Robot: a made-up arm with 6 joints.
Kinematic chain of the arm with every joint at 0, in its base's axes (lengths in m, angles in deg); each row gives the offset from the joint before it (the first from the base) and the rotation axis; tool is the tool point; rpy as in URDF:
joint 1: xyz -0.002 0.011 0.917 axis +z
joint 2: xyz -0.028 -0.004 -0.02 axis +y
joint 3: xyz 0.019 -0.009 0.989 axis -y
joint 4: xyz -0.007 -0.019 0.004 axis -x
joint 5: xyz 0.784 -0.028 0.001 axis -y
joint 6: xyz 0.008 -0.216 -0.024 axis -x
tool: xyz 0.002 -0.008 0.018 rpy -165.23 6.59 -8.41
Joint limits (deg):
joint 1: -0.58..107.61
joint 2: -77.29..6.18
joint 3: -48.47..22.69
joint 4: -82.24..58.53
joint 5: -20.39..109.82
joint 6: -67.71..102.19
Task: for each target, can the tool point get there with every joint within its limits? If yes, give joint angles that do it. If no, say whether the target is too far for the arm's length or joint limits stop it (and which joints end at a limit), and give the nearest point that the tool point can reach.
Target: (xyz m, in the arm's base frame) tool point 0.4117 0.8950 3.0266
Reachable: no: too far | nearest point 0.2867 0.6280 2.4018 | short by 0.691 m
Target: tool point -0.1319 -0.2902 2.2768
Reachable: yes | joints 27.75 -44.68 -0.47 42.75 11.10 59.38
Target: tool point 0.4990 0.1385 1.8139
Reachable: yes | joints 33.60 -19.10 -5.52 -58.72 64.83 -31.88
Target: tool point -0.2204 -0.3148 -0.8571
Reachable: no: joint limits stop it (at a limit: joint 1, joint 2, joint 3, joint 6) | nearest point 0.3504 -0.0664 1.0745 | short by 2.029 m
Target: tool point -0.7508 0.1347 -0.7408
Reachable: no: joint limits stop it (at a limit: joint 1, joint 2, joint 3, joint 4, joint 6) | nearest point -0.0549 0.3603 1.0760 | short by 1.959 m
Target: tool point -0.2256 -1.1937 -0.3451
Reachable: no: joint limits stop it (at a limit: joint 1, joint 2, joint 3, joint 6) | nearest point 0.3905 -0.1848 1.1038 | short by 1.870 m
